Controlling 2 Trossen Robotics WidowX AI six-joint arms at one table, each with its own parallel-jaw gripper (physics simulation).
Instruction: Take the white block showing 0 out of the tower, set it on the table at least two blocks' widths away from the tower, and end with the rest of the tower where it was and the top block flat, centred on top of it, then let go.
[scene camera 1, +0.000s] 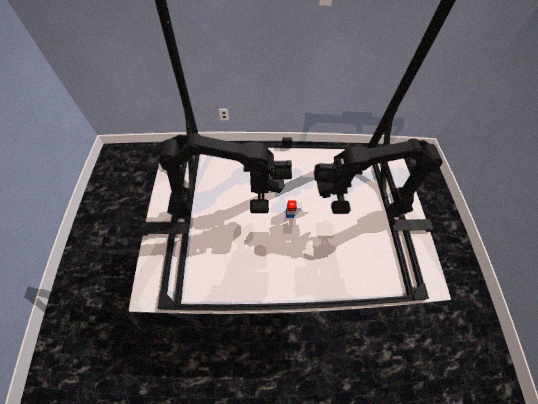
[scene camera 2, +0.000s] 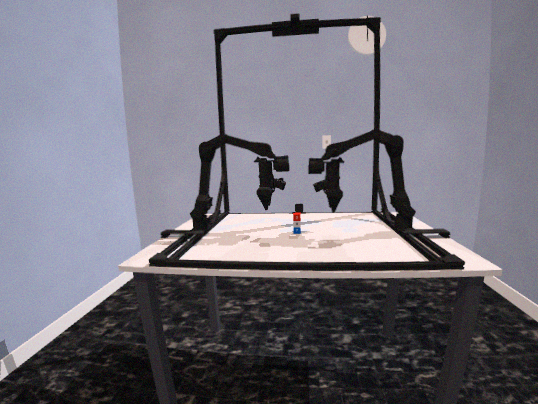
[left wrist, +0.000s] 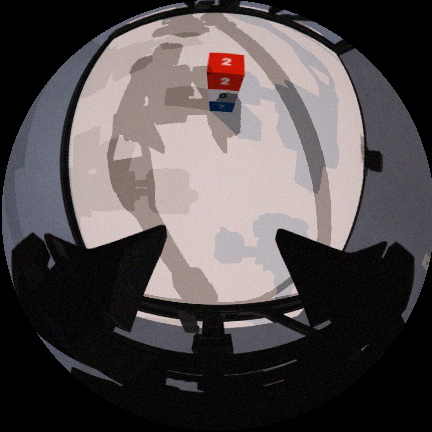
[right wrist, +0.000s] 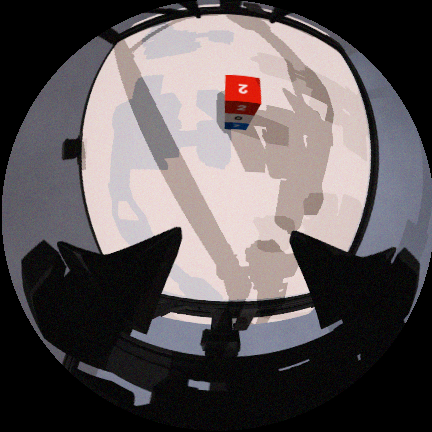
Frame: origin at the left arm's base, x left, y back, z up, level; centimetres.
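Seen in the pictures: left gripper, fingertip midpoint: (scene camera 1: 331, 201) (scene camera 2: 331, 209) (left wrist: 222, 232); right gripper, fingertip midpoint: (scene camera 1: 259, 200) (scene camera 2: 267, 207) (right wrist: 237, 234); left arm's base at its link origin: (scene camera 1: 395, 210) (scene camera 2: 403, 227) (left wrist: 212, 316); right arm's base at its link origin: (scene camera 1: 181, 212) (scene camera 2: 200, 228) (right wrist: 221, 312).
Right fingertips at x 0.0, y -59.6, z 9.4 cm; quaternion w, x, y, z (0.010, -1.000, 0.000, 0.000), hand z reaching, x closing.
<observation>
Pixels of each thing's middle, then the offset from my right fingertips to it. "spot": a spot on its surface instead. Level surfaces: height alone.
- white table at its surface level: dz -11.3 cm
- front bar at a spot on its surface: (scene camera 2: 305, 265) spot: dy +15.5, dx +38.0, dz -9.6 cm
- small black box at a spot on its surface: (scene camera 1: 287, 142) (scene camera 2: 299, 206) spot: dy +13.8, dx -35.8, dz -7.0 cm
Three blocks stand stacked in an upright tower: a red block showing 2 (scene camera 1: 292, 204) (scene camera 2: 297, 216) (left wrist: 226, 62) (right wrist: 243, 89) on top, the white block showing 0 (scene camera 2: 297, 224) (left wrist: 223, 95) (right wrist: 238, 118) in the middle, and a blue block showing 7 (scene camera 1: 291, 215) (scene camera 2: 297, 230) (left wrist: 221, 106) (right wrist: 236, 126) at the bottom. My left gripper (scene camera 1: 341, 205) (scene camera 2: 334, 210) (left wrist: 222, 232) points down, open and empty, above the table to the right of the tower. My right gripper (scene camera 1: 259, 205) (scene camera 2: 266, 208) (right wrist: 237, 234) points down, open and empty, to the left. Neither touches the tower.
The white table (scene camera 1: 295, 280) (scene camera 2: 240, 253) carries a black frame along its edges, with a front bar (scene camera 1: 295, 305) (scene camera 2: 305, 265). Tall black posts (scene camera 1: 176, 65) (scene camera 2: 220, 90) rise at the back corners. A small black box (scene camera 1: 287, 142) (scene camera 2: 299, 207) is at the back edge. Arm shadows cross the table.
</observation>
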